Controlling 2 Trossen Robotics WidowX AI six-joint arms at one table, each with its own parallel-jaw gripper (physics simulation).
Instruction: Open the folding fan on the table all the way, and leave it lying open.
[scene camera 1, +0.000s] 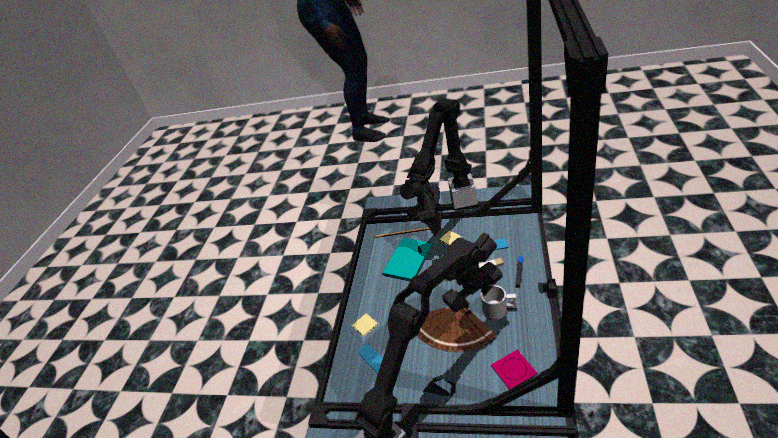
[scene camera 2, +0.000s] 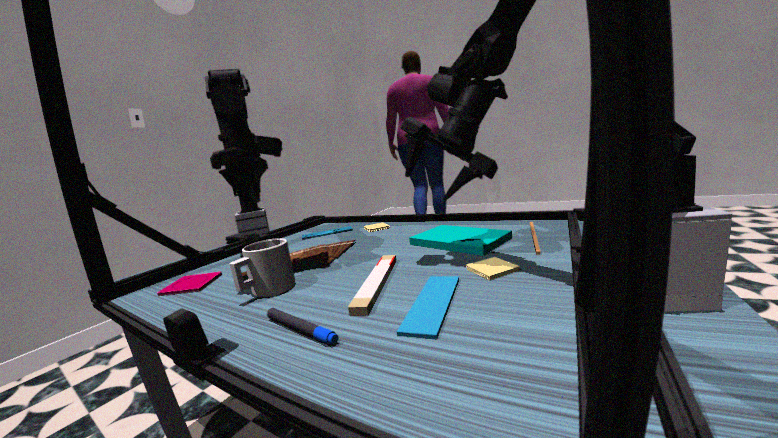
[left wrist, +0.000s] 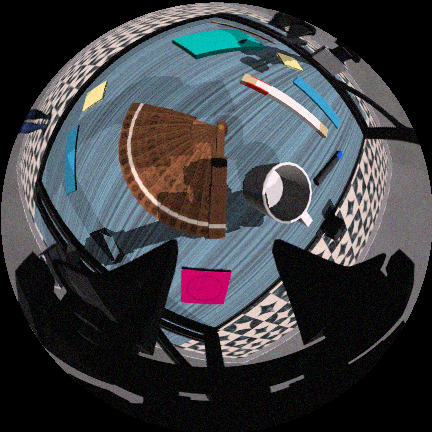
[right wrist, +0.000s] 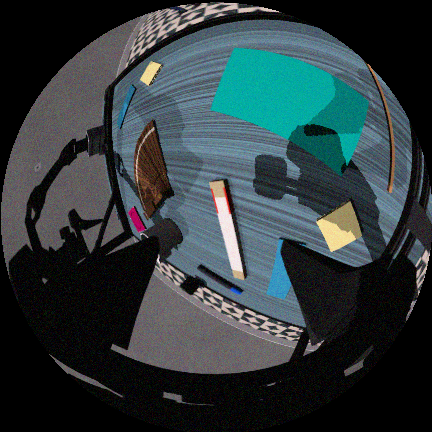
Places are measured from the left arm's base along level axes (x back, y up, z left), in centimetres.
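Pixels of known places: left gripper, fingertip midpoint: (scene camera 1: 475, 301) (scene camera 2: 253, 202) (left wrist: 226, 246) (right wrist: 107, 231); right gripper, fingertip midpoint: (scene camera 1: 437, 233) (scene camera 2: 425, 188) (right wrist: 221, 245); left arm's base, origin of the base link: (scene camera 1: 379, 434) (scene camera 2: 250, 211) (right wrist: 86, 143); right arm's base, origin of the base link: (scene camera 1: 461, 182).
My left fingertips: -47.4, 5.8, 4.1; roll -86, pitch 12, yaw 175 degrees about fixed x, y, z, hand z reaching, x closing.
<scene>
For each thing: its top centre in the pictures, then the offset to it from my left fingertips, as dx, dy, dz. "pt": a spot on its surface instead.
- grey mug, surface spot: (left wrist: 254, 190) pt -5.9, -9.7, +1.7
- magenta square, surface spot: (left wrist: 205, 286) (scene camera 1: 513, 366) pt +4.5, -15.0, -16.3
- teal block, middle of its top: (right wrist: 289, 91) (scene camera 2: 459, 234) (left wrist: 219, 37) (scene camera 1: 407, 257) -10.2, -14.0, +42.4
- white-and-red bar, middle of its top: (scene camera 2: 376, 275) (right wrist: 229, 239) (left wrist: 291, 102) -20.3, -14.4, +18.1
- dark marker, middle of its top: (scene camera 2: 298, 319) (left wrist: 332, 165) (right wrist: 217, 281) (scene camera 1: 519, 269) -28.7, -14.1, +3.9
The brown folding fan (scene camera 1: 457, 329) (scene camera 2: 321, 255) (left wrist: 165, 170) (right wrist: 152, 175) lies on the table, spread to a little over a quarter circle. In the left wrist view its pivot is at the upper right, one straight edge runs down from it, and the other runs left. My left gripper (left wrist: 226, 246) is open and empty, raised above the table near the fan and mug; its fingertips are apart from the fan. My right gripper (right wrist: 221, 245) (scene camera 2: 427, 186) is open and empty, raised well away from the fan. The left arm hides part of the fan's surroundings in scene camera 1.
A grey mug (scene camera 1: 494, 310) (scene camera 2: 269, 269) (left wrist: 254, 190) stands close beside the fan's straight edge. A magenta square (scene camera 1: 514, 369) (left wrist: 205, 286), a teal block (scene camera 1: 405, 263) (right wrist: 280, 90), a white-and-red bar (scene camera 2: 374, 282) (right wrist: 229, 230) and a dark marker (scene camera 2: 296, 323) lie around.
</scene>
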